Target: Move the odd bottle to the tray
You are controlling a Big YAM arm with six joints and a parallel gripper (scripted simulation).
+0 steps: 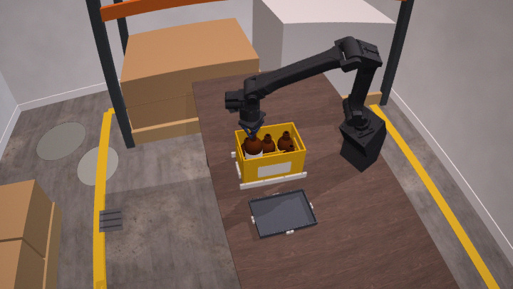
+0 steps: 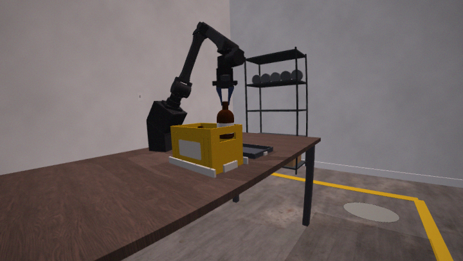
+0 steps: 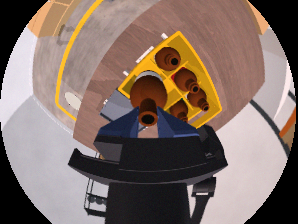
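Now: hand 70 mm above the glass bottle. From my hand the other things lie so: dark tray: 110 mm behind, 220 mm to the left, 250 mm below; then yellow crate: 80 mm behind, 50 mm to the right, 180 mm below.
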